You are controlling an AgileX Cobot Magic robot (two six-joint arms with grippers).
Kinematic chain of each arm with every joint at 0, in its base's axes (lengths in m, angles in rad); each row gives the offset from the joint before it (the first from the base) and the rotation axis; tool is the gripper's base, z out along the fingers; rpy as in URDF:
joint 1: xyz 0 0 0.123 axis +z
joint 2: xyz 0 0 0 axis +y
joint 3: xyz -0.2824 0 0.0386 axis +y
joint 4: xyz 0.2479 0 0.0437 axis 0.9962 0 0.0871
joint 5: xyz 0 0 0 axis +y
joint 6: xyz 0.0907 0 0.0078 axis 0.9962 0 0.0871
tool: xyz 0 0 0 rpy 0 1.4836 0
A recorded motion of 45 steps. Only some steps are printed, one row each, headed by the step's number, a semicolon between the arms.
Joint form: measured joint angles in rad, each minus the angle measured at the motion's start. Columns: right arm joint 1, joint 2, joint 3, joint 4, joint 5, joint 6; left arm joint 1, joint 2, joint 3, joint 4, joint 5, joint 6.
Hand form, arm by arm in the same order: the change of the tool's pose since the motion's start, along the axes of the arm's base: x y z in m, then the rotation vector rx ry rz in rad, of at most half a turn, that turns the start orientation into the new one. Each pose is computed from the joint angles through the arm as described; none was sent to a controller.
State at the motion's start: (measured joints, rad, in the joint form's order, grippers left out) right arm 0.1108 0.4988 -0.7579 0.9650 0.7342 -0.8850; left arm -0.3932 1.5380 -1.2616 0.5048 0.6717 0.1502
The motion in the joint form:
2: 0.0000 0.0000 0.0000 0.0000 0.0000 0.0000; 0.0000 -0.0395 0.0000 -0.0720 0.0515 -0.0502
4: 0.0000 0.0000 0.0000 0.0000 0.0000 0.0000; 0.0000 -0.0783 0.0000 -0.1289 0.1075 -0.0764
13: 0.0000 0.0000 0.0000 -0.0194 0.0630 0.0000; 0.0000 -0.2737 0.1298 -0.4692 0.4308 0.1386
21: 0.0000 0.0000 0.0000 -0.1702 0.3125 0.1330; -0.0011 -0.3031 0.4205 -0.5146 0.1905 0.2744
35: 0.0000 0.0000 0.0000 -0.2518 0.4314 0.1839; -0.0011 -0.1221 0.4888 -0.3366 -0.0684 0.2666
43: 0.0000 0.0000 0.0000 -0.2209 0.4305 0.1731; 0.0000 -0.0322 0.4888 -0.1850 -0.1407 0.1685
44: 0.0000 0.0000 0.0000 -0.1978 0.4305 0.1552; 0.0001 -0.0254 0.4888 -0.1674 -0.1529 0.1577
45: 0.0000 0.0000 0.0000 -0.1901 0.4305 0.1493; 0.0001 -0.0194 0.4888 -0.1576 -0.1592 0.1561
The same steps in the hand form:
2: 0.0000 0.0000 0.0000 0.0000 0.0000 0.0000; -0.0117 0.0025 0.0087 -0.0956 0.0309 0.0699
4: 0.0000 0.0000 0.0000 0.0000 0.0000 0.0000; -0.0236 0.0055 0.0169 -0.1580 0.0630 0.1185
13: -0.0029 0.0024 -0.0045 -0.0395 0.0322 0.0418; -0.1017 0.0156 0.0127 -0.2234 0.4214 0.0539
21: -0.0144 0.0045 -0.0267 -0.1688 0.2618 0.1352; -0.1178 0.0181 -0.0550 -0.1800 0.4506 -0.0589
35: -0.0205 0.0023 -0.0376 -0.2487 0.3745 0.1590; -0.0853 0.0147 -0.1073 -0.0275 0.3943 -0.1177
43: -0.0213 0.0041 -0.0359 -0.2289 0.3659 0.1779; -0.0700 0.0150 -0.1271 0.0473 0.3760 -0.1134
44: -0.0219 0.0055 -0.0347 -0.2208 0.3530 0.1953; -0.0683 0.0149 -0.1283 0.0528 0.3674 -0.1162
45: -0.0221 0.0059 -0.0343 -0.2180 0.3487 0.2010; -0.0673 0.0147 -0.1296 0.0593 0.3651 -0.1213

